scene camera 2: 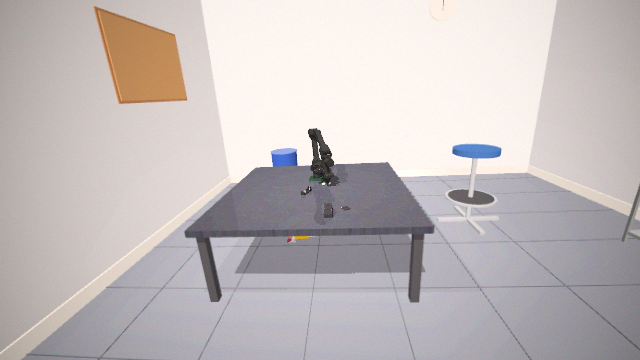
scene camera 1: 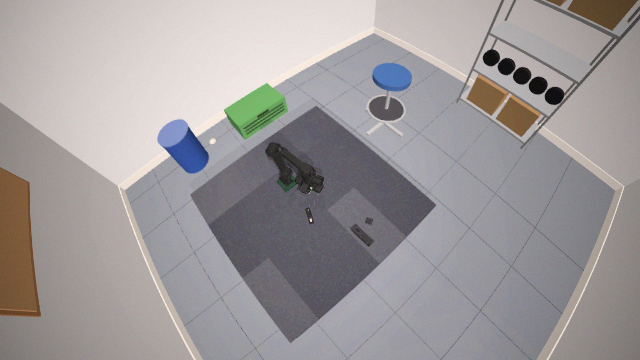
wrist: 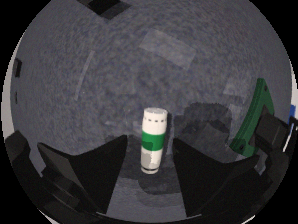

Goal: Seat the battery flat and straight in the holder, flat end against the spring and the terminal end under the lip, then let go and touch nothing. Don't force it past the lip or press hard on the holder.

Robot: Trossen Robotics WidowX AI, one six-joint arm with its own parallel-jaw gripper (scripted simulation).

Labels:
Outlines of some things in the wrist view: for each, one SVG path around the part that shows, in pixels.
The gripper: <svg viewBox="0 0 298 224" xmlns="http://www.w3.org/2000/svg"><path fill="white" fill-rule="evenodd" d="M4 141L13 172L23 186L24 192L41 213L47 214L59 224L242 224L265 208L289 168L289 157L278 147L267 155L266 169L259 176L254 169L258 164L259 155L223 164L174 137L174 167L184 197L182 201L185 204L186 217L197 214L202 216L174 222L133 222L104 216L108 212L106 209L110 204L121 165L124 163L128 136L118 136L117 139L108 141L108 144L76 156L60 152L59 149L48 147L47 144L37 143L40 156L47 165L44 171L41 171L43 177L40 177L40 173L33 167L29 159L31 148L19 129L5 137Z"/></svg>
A battery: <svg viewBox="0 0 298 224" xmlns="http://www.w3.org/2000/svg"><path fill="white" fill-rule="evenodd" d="M148 108L145 109L144 120L142 120L141 169L146 175L153 175L153 173L158 172L158 167L160 167L162 145L164 145L166 127L168 127L168 111Z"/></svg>

